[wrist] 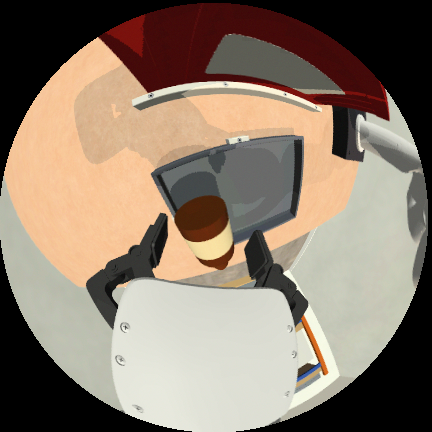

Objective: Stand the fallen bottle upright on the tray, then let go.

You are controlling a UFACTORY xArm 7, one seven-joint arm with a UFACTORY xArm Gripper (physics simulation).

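Seen in the pictures: gripper, between the fingertips: (209,232); arm's base, origin of its link: (359,132).
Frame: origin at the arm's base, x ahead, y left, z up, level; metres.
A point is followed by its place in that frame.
The brown bottle (210,245) @[y 0.146, x 0.524, z 0.025 m] with a cream label shows at the near left of the grey tray (270,190) @[y 0.147, x 0.383, z -0.049 m], over its near left corner. Its flat, dark base faces the camera and its narrow neck points to the bottom of the wrist view. It is not upright; where it touches the tray is hidden. My gripper (209,232) @[y 0.107, x 0.518, z 0.042 m] is open wide, with one black finger to the left of the bottle and the other to its right. A gap shows between each finger and the bottle, and neither finger grips it.
The tray stands on a wood-coloured table top (50,200) @[y -0.036, x 0.847, z -0.054 m]. Beyond it are a curved white bar (225,86) @[y -0.035, x 0.447, z -0.024 m] and a large dark red object (170,55). A black block (347,135) @[y 0.024, x 0.132, z -0.004 m] with a pale tube is at the right. A white frame (330,372) with orange and blue strips shows at lower right.
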